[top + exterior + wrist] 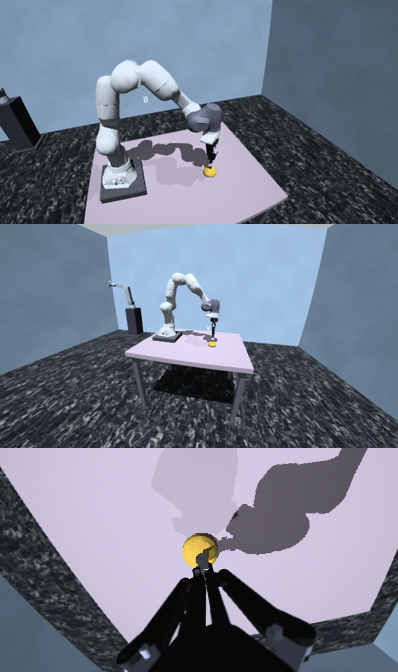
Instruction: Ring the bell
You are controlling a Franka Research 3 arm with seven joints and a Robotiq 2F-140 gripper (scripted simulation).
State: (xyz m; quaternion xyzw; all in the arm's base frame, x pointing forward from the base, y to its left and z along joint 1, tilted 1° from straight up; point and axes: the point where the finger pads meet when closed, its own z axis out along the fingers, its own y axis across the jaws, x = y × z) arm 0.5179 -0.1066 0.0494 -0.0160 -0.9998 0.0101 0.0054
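Now: hand 10 mm to the left of the dark button and 40 mm above it. The rest, counted from my hand: yellow dome bell (10 mm to the right, 60 mm below).
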